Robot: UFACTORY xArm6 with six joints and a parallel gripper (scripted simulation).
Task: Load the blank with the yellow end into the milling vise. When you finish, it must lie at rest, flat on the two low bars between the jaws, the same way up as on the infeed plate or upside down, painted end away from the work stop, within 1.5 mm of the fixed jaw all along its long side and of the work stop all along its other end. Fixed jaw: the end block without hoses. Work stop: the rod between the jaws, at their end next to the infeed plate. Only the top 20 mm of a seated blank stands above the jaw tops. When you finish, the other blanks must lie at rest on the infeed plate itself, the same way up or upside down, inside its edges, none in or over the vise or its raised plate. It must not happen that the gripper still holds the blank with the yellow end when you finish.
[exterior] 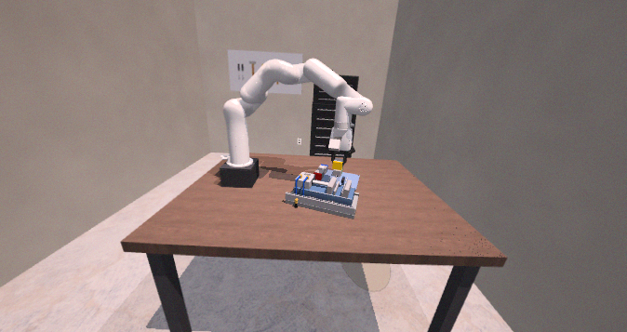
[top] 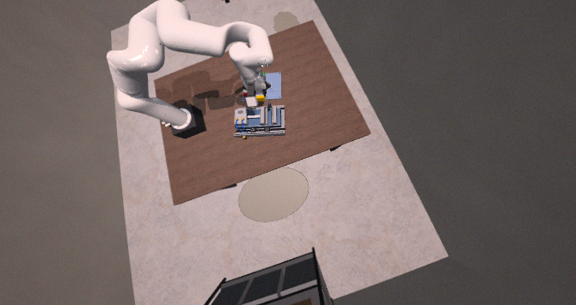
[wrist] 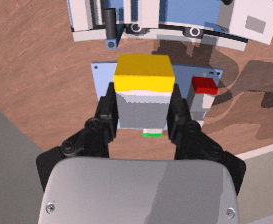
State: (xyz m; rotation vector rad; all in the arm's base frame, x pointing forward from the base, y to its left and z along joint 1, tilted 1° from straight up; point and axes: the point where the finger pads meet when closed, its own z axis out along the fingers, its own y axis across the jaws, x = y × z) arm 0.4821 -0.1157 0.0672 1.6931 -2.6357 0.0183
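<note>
The dark rod lies 10 mm ahead of my hand, 60 mm to the right of it and 80 mm below it. From my hand the other things lie so: yellow-ended blank: 20 mm below; vise: 70 mm behind, 70 mm to the right, 130 mm below; red-ended blank: 70 mm behind, 140 mm to the left, 140 mm below.
</note>
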